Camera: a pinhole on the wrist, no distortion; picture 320 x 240 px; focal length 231.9 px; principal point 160.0 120.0 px. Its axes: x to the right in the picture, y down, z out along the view. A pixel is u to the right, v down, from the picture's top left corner.
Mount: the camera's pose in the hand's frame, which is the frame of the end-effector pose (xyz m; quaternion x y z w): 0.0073 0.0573 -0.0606 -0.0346 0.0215 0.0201 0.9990
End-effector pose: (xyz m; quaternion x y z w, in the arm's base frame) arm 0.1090 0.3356 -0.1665 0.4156 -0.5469 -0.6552 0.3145
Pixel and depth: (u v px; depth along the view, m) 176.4 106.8 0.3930
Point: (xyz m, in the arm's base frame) -0.2121 0.4282 -0.0961
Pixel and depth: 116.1 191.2 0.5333
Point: -0.2786 0.5629 0.1237
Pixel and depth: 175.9 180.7 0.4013
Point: -0.2147 0.4065 0.0297
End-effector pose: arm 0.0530 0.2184 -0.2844 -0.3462 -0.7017 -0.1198 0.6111
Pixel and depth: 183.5 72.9 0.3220
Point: -0.1417 0.4047 -0.2949
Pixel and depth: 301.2 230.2 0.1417
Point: 0.0828 0.3946 -0.2449
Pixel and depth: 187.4 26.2 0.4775
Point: -0.3412 0.4284 -0.2685
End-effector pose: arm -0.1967 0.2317 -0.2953 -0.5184 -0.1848 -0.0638 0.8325
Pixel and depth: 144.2 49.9 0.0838
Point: -0.1858 0.2714 -0.3148
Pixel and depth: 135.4 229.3 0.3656
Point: -0.2139 0.6052 -0.4008
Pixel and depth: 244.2 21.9 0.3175
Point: -0.1440 0.4515 -0.0982
